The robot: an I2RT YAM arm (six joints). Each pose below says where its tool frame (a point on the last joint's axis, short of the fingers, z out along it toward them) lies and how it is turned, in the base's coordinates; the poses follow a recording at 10 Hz.
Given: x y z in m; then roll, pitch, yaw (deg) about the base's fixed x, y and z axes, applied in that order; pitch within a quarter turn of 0, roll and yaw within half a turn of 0.
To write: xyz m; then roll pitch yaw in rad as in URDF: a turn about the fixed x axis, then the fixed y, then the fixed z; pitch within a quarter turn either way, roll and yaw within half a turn. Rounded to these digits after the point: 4 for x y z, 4 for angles.
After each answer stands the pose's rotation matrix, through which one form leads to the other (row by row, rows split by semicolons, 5 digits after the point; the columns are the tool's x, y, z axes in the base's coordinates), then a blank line. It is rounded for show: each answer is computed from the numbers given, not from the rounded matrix.
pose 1, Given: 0.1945, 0.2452, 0.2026, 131.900, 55.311, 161.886
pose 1, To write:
0.1945, 0.2452, 0.2026, 2.3021, 0.9654, 2.8254
-0.54092 -0.37405 0.75333; 0.17694 0.82501 0.53669; -0.82225 0.42360 -0.38008

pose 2, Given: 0.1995, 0.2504, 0.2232, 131.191, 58.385, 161.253
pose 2, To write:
0.1995, 0.2504, 0.2232, 2.2897, 1.0190, 2.8144
-0.49640 -0.39518 0.77293; 0.16848 0.82959 0.53235; -0.85159 0.39448 -0.34523

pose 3, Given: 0.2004, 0.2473, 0.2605, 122.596, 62.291, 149.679
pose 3, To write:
0.2004, 0.2473, 0.2605, 2.1397, 1.0872, 2.6124
-0.40138 -0.37188 0.83702; 0.23474 0.84157 0.48647; -0.88532 0.39174 -0.25049

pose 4, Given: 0.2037, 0.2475, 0.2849, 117.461, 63.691, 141.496
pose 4, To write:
0.2037, 0.2475, 0.2849, 2.0501, 1.1116, 2.4696
-0.34684 -0.33537 0.87592; 0.27593 0.85608 0.43703; -0.89642 0.39327 -0.20438

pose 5, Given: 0.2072, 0.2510, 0.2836, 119.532, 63.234, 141.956
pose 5, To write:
0.2072, 0.2510, 0.2836, 2.0862, 1.1036, 2.4776
-0.35467 -0.30804 0.88279; 0.27753 0.86693 0.41400; -0.89285 0.39184 -0.22198

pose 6, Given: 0.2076, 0.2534, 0.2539, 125.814, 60.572, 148.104
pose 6, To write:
0.2076, 0.2534, 0.2539, 2.1959, 1.0572, 2.5849
-0.41714 -0.29046 0.86118; 0.25961 0.86999 0.41919; -0.87097 0.39843 -0.28750

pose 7, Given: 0.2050, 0.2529, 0.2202, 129.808, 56.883, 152.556
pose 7, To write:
0.2050, 0.2529, 0.2202, 2.2656, 0.9928, 2.6626
-0.48487 -0.27593 0.82992; 0.25180 0.86470 0.43461; -0.83756 0.41970 -0.34978

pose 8, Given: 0.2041, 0.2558, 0.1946, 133.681, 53.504, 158.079
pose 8, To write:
0.2041, 0.2558, 0.1946, 2.3332, 0.9338, 2.7590
-0.55176 -0.28151 0.78505; 0.22204 0.85775 0.46363; -0.80390 0.43013 -0.41077

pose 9, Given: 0.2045, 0.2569, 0.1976, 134.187, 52.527, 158.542
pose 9, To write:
0.2045, 0.2569, 0.1976, 2.3420, 0.9168, 2.7671
-0.56622 -0.27467 0.77714; 0.22256 0.85688 0.46501; -0.79364 0.43626 -0.42405

